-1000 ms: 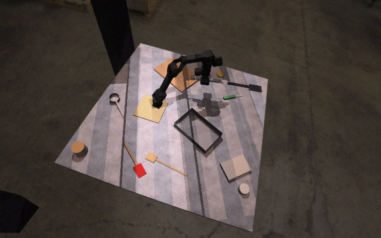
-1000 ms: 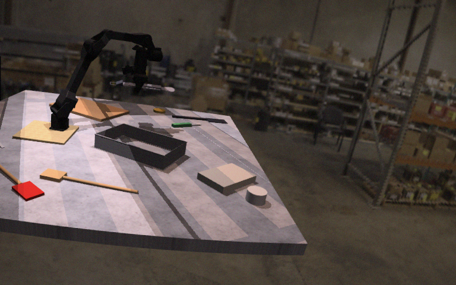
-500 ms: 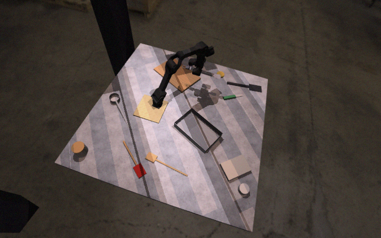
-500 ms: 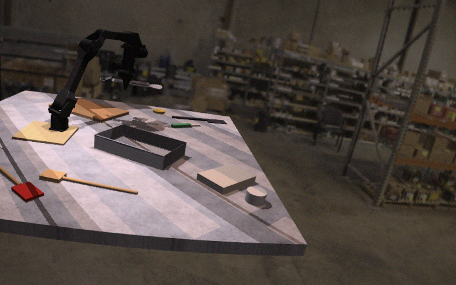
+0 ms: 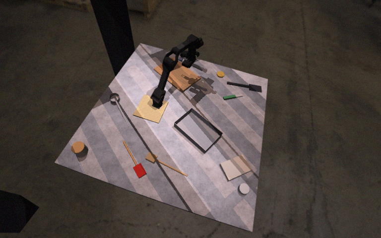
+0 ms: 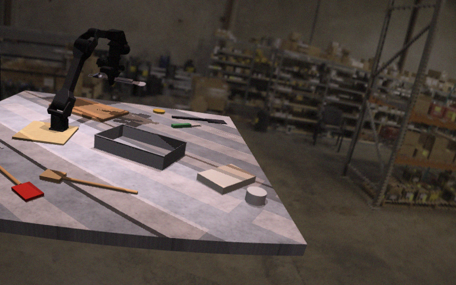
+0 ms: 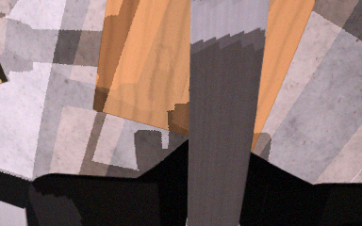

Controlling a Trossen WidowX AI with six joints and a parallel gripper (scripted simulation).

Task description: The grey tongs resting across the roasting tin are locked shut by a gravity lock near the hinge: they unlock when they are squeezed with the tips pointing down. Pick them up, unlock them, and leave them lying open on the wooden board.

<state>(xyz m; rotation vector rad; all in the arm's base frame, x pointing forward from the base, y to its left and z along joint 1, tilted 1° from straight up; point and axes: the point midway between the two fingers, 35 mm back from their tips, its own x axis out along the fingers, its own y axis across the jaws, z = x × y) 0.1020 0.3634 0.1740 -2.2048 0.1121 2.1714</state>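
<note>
Now: the wooden board 120 mm behind my gripper tip, 20 mm to the left of it and 150 mm below it. From my gripper tip the other things lie so: roasting tin 270 mm ahead, 430 mm to the right, 130 mm below; then yellow disc 230 mm ahead, 210 mm to the left, 150 mm below; then green-handled tool 420 mm ahead, 20 mm to the left, 150 mm below.
</note>
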